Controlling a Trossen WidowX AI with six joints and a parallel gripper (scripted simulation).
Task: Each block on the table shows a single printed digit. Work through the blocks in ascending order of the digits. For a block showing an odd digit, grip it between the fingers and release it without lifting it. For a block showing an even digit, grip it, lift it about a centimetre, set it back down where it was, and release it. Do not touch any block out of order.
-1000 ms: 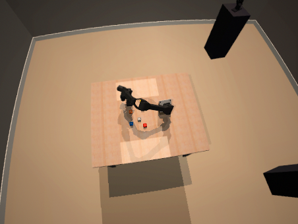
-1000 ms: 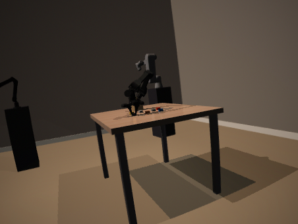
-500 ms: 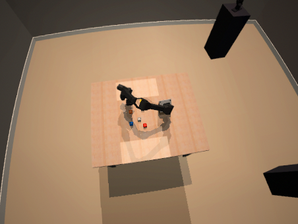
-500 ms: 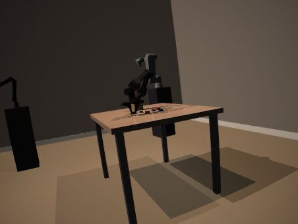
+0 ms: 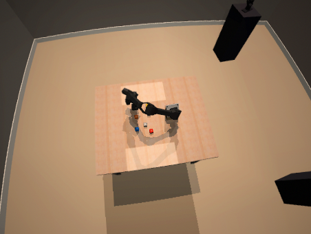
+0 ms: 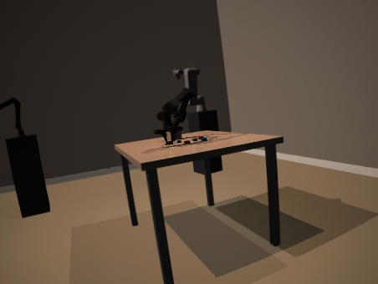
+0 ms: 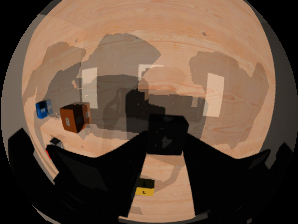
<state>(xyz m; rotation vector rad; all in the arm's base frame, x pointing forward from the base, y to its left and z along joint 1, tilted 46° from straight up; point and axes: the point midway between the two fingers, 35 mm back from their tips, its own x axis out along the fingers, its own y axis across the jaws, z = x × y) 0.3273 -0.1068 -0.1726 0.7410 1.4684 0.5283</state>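
The black block is right at my gripper tip. The rest, counted from my gripper tip: yellow block 12 cm behind, 3 cm to the left, 1 cm below; then orange block 2 cm ahead, 12 cm to the left, 1 cm below; then grey block 5 cm behind, 22 cm to the left, 1 cm below.
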